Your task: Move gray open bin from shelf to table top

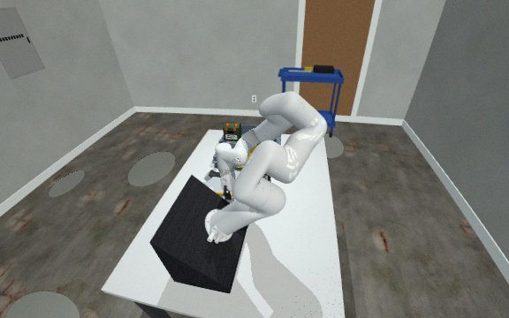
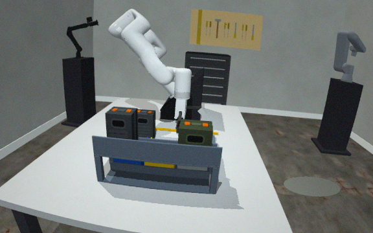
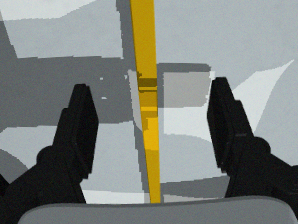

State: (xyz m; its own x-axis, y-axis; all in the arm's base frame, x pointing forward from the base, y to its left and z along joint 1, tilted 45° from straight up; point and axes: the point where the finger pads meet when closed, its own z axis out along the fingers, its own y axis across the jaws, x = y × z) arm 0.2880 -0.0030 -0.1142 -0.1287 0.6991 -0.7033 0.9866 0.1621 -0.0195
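Now: hand 2 cm above the yellow bar. The rest, counted from my hand: blue bin (32 cm ahead, 11 cm to the right, 2 cm above); then gray open bin (30 cm ahead, 11 cm to the left, 2 cm above); then yellow bin (31 cm ahead, 2 cm above).
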